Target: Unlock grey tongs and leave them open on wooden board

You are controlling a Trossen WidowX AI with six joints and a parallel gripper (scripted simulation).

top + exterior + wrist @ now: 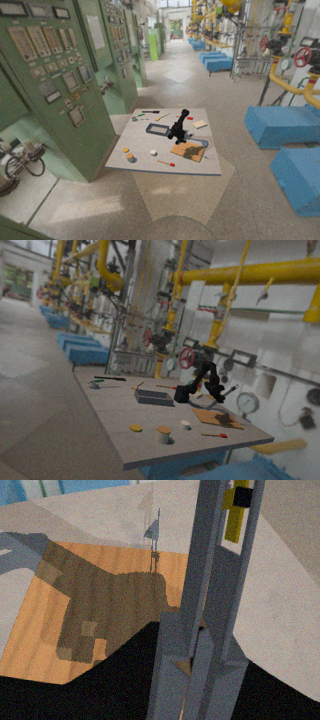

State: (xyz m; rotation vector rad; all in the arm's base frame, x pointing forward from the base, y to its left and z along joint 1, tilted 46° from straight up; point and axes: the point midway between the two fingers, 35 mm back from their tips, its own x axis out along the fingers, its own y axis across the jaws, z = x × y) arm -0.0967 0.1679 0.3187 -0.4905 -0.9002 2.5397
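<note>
My gripper tip is now 2 cm past the wooden board, 4 cm to the left of it and 16 cm above it. The rest, counted from my gripper tip: red-tipped stick: 17 cm ahead, 21 cm to the left, 16 cm below; then white cylinder: 38 cm ahead, 10 cm to the left, 15 cm below; then yellow lock piece: 7 cm above.
</note>
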